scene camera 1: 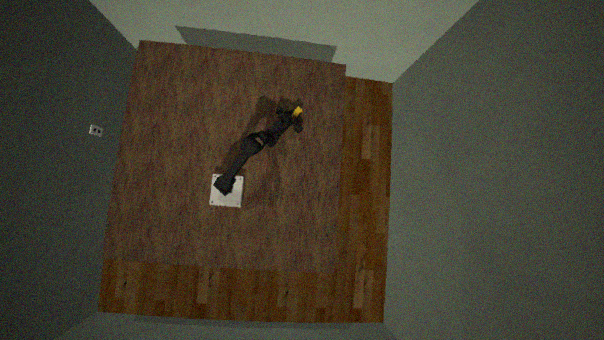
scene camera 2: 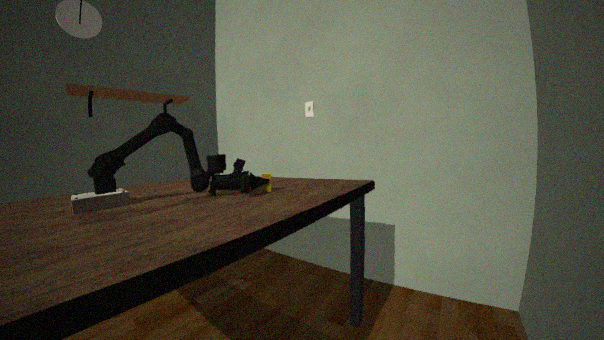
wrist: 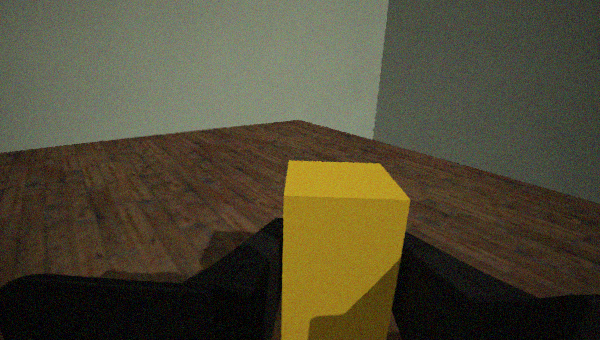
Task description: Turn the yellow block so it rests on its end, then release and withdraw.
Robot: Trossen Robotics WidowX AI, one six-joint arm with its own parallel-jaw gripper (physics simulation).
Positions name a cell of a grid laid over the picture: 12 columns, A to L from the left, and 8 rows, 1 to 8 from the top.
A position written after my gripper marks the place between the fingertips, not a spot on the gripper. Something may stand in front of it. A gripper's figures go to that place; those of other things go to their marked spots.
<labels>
My gripper (wrist: G6) is 11 cm from the lens. A yellow block (wrist: G6): 8 cm from the lens.
</labels>
